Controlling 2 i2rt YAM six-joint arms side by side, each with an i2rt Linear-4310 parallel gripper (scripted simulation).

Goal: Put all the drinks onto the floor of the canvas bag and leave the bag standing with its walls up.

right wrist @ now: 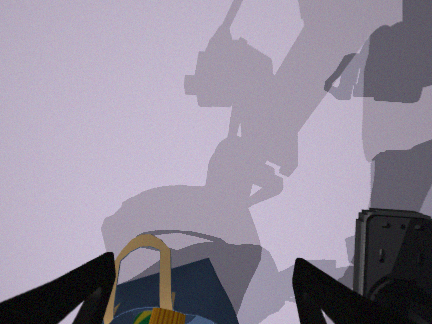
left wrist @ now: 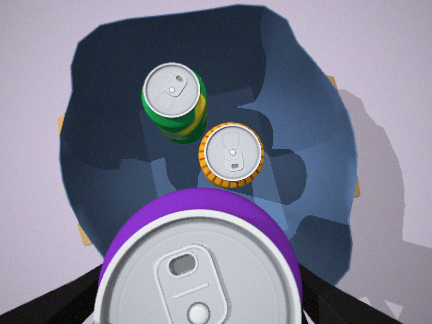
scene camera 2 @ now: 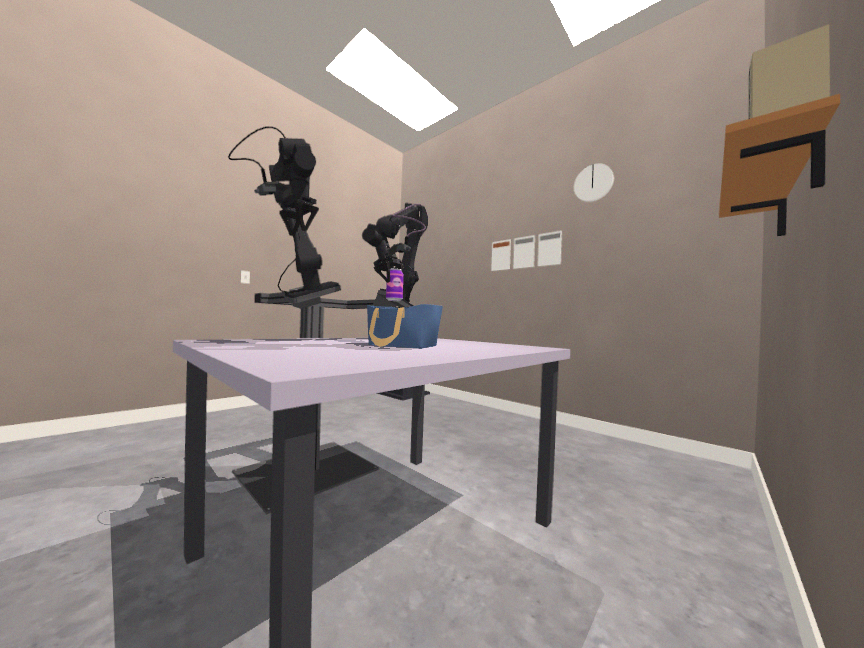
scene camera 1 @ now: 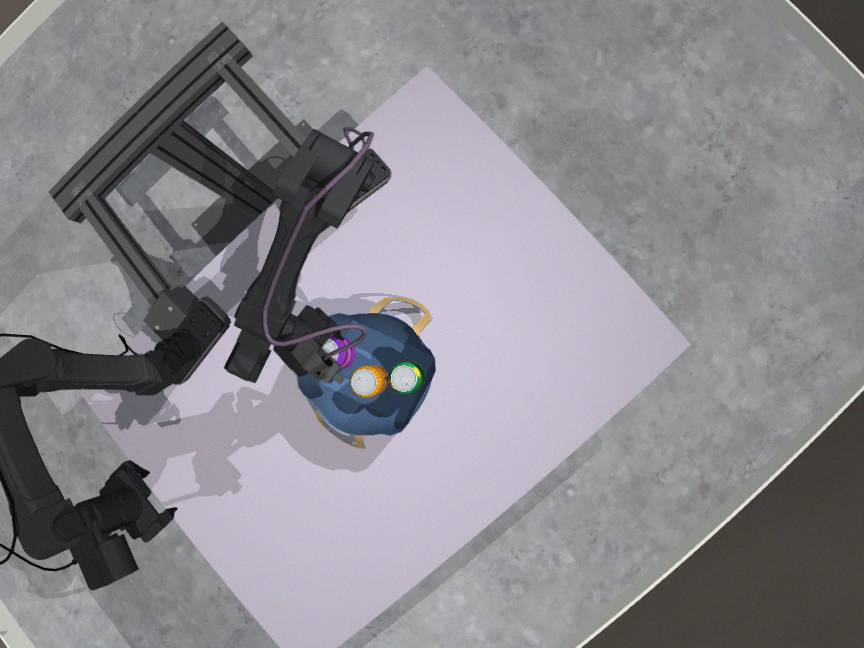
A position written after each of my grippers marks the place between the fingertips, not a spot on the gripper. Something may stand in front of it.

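Observation:
My right gripper (scene camera 1: 161,492) is visible to me, and I find my right gripper (right wrist: 204,266) in the right wrist view and my right gripper (scene camera 2: 298,233) in scene camera 2 too. I also see my left gripper (left wrist: 203,262). As for things, there is a blue canvas bag (scene camera 1: 345,414), and I can see the blue canvas bag (left wrist: 105,168) in the left wrist view and the blue canvas bag (scene camera 2: 417,326) in scene camera 2 as well.

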